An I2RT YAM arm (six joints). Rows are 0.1 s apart.
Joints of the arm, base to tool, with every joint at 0 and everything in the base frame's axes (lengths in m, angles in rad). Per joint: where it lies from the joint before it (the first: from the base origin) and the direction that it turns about. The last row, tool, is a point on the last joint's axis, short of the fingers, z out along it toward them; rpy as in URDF.
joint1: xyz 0.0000 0.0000 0.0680 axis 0 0 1
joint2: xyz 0.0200 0.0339 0.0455 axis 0 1 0
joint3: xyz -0.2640 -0.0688 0.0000 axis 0 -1 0
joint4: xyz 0.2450 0.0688 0.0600 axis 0 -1 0
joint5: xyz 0.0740 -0.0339 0.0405 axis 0 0 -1
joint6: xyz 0.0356 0.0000 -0.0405 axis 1 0 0
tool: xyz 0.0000 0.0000 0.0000 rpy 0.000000 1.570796 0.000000
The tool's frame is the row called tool.
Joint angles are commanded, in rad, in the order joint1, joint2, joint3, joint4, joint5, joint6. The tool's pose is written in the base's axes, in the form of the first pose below.
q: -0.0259 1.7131 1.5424 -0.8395 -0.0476 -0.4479
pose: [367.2 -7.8 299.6 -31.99 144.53 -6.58]
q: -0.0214 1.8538 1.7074 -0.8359 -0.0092 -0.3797
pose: [405.6 -8.4 299.5 -26.33 144.26 -8.19]
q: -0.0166 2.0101 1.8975 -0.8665 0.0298 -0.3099
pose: [443.5 -8.4 293.6 -20.75 145.06 -9.41]
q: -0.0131 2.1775 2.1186 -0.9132 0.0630 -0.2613
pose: [480.3 -8.5 285.4 -16.68 145.19 -10.73]
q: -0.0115 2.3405 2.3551 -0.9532 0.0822 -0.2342
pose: [512.4 -8.8 278.3 -14.09 143.51 -11.66]
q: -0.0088 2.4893 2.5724 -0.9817 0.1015 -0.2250
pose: [537.1 -8.3 268.3 -12.80 141.32 -12.94]
